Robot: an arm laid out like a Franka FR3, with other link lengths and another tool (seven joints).
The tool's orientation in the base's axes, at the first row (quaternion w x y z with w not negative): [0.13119 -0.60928 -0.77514 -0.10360]
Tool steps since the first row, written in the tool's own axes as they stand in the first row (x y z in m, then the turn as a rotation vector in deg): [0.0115 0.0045 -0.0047 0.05 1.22 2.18]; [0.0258 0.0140 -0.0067 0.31 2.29 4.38]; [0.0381 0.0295 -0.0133 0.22 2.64 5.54]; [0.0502 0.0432 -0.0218 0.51 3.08 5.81]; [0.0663 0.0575 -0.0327 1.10 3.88 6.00]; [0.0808 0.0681 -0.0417 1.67 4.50 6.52]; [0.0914 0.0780 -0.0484 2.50 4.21 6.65]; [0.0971 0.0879 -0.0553 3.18 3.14 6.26]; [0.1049 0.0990 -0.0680 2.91 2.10 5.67]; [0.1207 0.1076 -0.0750 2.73 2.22 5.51]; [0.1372 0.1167 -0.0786 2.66 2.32 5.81]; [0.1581 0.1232 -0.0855 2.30 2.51 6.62]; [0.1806 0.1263 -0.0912 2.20 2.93 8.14]
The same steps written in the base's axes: [0.0022 0.0101 0.0082 1.01 1.03 -2.04]; [0.0084 0.0248 0.0148 1.82 2.23 -4.03]; [0.0212 0.0377 0.0251 2.09 2.60 -5.16]; [0.0325 0.0493 0.0372 2.43 3.06 -5.31]; [0.0436 0.0639 0.0528 3.06 3.85 -5.30]; [0.0514 0.0768 0.0661 3.50 4.68 -5.60]; [0.0591 0.0868 0.0759 3.02 5.42 -5.45]; [0.0680 0.0921 0.0843 1.86 5.66 -4.86]; [0.0780 0.0978 0.0989 0.95 4.98 -4.39]; [0.0834 0.1121 0.1107 1.12 4.79 -4.30]; [0.0888 0.1282 0.1195 1.21 4.85 -4.61]; [0.0910 0.1467 0.1329 1.42 4.82 -5.49]; [0.0895 0.1663 0.1457 1.73 5.32 -6.96]
